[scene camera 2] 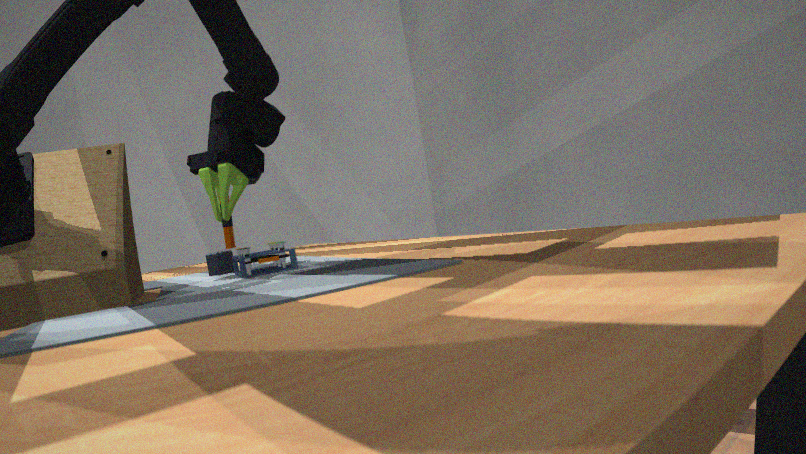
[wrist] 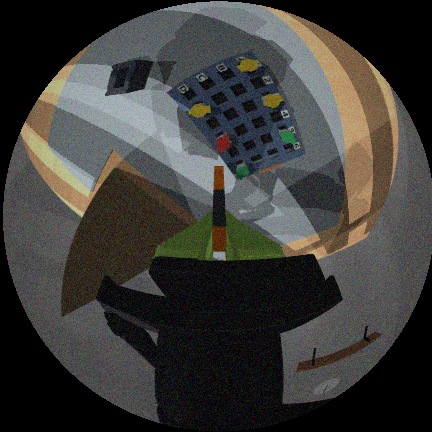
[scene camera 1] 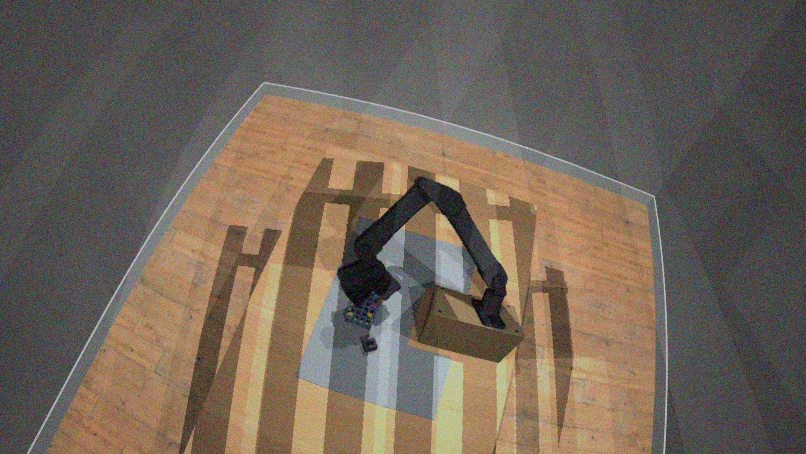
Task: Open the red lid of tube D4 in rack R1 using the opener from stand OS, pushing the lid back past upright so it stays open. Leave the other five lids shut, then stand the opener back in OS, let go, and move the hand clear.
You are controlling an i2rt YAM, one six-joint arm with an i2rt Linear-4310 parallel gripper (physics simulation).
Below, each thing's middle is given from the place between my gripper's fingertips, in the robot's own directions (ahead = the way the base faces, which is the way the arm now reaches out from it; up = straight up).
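Lid opener [wrist: 218, 207]: my hand is 1 cm to the right of it and 1 cm short of it.
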